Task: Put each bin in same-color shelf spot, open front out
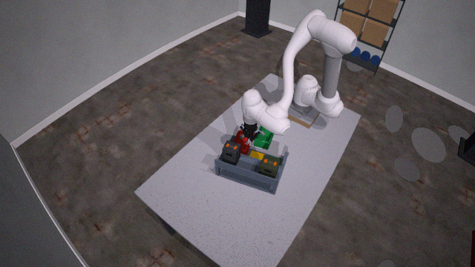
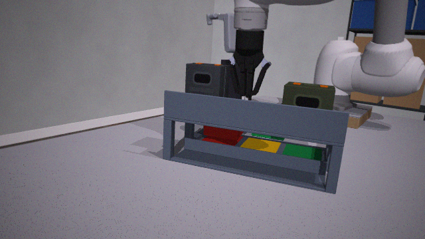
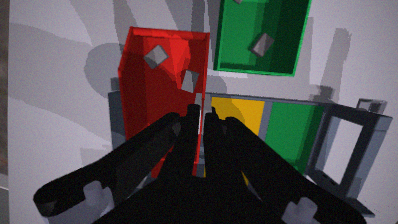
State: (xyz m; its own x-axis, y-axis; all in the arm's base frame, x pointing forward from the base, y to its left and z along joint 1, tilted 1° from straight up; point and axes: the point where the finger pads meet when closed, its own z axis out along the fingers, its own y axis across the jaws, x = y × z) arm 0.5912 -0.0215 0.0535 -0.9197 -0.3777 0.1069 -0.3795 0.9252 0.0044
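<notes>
My hand is 1 cm short of the red bin, 5 cm to the left of it and 4 cm above it. Round my hand: olive box 10 cm ahead, 24 cm to the left, 5 cm above; green bin 15 cm behind, 1 cm to the left, 6 cm below; dark grey box 19 cm ahead, 2 cm to the left, 6 cm above.
</notes>
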